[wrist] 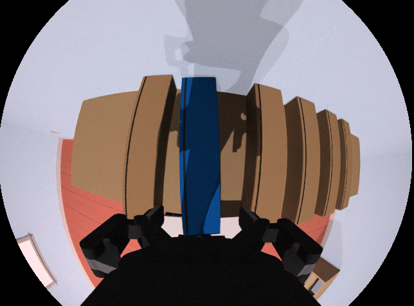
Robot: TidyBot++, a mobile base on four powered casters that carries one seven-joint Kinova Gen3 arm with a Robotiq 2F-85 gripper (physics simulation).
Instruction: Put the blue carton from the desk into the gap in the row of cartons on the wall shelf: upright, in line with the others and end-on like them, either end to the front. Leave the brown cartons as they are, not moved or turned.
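Note:
The blue carton (201, 150) stands upright and end-on in the gap of the row, between a brown carton (150, 145) on its left and another brown carton (272, 150) on its right. A space shows on each side of it, and the right one looks wider. Its lower end shows lower in the view than the visible parts of its neighbours. My gripper (201, 215) is open and empty, with one finger on each side of the carton's lower part and apart from it. The black gripper body hides what lies below the carton's lower end.
More brown cartons (306, 160) (327, 162) stand to the right in the row. A brown surface (232, 175) with shadows lies behind the blue carton. A red planked surface (75, 170) shows at the lower left, a pale framed panel (36, 260) further down, and a wooden piece of furniture (327, 270) at the lower right.

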